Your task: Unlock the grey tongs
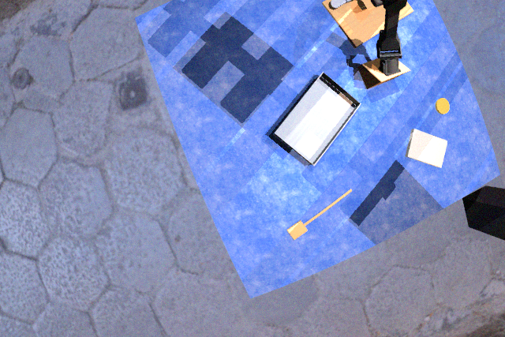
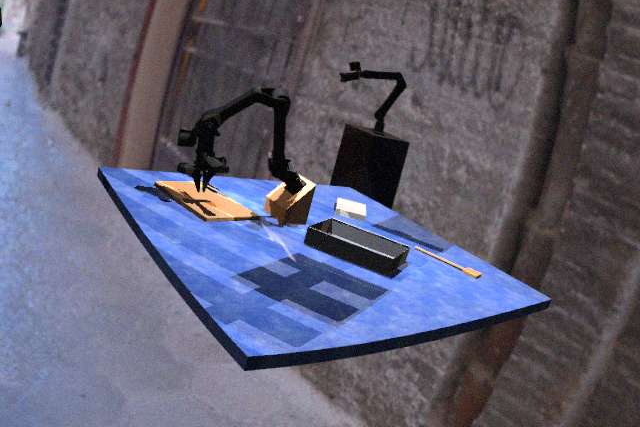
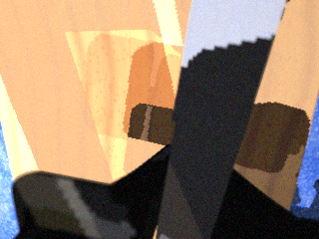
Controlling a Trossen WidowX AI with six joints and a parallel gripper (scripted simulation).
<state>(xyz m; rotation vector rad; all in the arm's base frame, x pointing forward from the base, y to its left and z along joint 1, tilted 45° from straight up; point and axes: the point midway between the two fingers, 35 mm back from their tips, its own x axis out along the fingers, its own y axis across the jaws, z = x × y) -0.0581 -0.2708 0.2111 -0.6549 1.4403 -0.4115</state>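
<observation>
My gripper tip is now 4 cm past the wooden board, 3 cm to the right of it and 4 cm above it. Also, from my gripper tip: white block 5 cm behind, 69 cm to the left, 3 cm below; then roasting tin 38 cm ahead, 42 cm to the left, 2 cm below.
</observation>
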